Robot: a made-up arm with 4 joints.
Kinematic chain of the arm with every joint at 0, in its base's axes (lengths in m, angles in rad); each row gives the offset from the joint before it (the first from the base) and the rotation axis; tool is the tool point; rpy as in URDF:
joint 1: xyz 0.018 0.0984 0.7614 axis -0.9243 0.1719 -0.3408
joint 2: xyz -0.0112 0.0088 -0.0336 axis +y
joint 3: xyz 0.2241 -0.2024 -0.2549 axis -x
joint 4: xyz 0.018 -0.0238 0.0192 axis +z
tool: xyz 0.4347 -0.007 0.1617 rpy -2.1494 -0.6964 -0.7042
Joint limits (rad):
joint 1: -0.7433..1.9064
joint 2: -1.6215..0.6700
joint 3: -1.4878..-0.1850
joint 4: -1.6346..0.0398
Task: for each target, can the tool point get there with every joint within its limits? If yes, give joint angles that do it. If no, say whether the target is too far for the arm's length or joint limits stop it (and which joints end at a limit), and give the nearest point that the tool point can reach.
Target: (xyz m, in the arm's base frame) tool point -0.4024 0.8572 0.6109
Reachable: no: joint limits stop it (at a limit: joint 2, joint 3, joint 4) | nearest point 0.3882 0.6638 0.9021 | short by 0.864 m
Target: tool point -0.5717 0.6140 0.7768
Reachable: no: joint limits stop it (at a limit: joint 1, joint 2, joint 3, joint 4) | nearest point -0.6648 -0.1950 1.2047 | short by 0.920 m
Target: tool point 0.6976 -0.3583 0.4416
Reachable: yes | joints -0.2140 -0.5376 -1.0231 -1.0686
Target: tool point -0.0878 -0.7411 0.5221
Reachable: yes | joints 0.7646 0.1624 -1.3363 -1.5084
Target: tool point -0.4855 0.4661 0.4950
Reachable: no: joint limits stop it (at a limit: joint 1, joint 2, joint 3, joint 4) | nearest point -0.1160 0.1926 -0.0883 | short by 0.743 m
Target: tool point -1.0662 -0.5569 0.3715
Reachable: no: too far | nearest point -0.5031 -0.5677 0.5780 | short by 0.600 m
